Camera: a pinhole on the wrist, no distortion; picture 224 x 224 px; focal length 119.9 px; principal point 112.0 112.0 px. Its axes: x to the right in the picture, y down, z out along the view. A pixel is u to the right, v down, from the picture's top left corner.
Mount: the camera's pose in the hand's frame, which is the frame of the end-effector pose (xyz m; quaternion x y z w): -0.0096 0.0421 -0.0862 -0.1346 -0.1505 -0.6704 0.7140
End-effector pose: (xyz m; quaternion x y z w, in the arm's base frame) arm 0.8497 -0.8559 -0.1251 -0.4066 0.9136 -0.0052 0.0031
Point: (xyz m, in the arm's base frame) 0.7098 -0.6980 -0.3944
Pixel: 107 112
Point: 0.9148 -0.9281 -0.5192
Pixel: 209 117
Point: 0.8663 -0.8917 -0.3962
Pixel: 197 122
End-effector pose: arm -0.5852 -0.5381 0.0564 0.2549 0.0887 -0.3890 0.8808
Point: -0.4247 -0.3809 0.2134
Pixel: 24 100
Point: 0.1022 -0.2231 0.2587
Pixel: outside the picture
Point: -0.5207 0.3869 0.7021
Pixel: outside the picture
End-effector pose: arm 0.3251 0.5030 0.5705 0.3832 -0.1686 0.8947 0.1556
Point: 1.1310 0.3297 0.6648
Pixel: 208 15
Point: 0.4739 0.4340 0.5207
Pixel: 183 7
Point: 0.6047 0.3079 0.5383
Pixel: 147 28
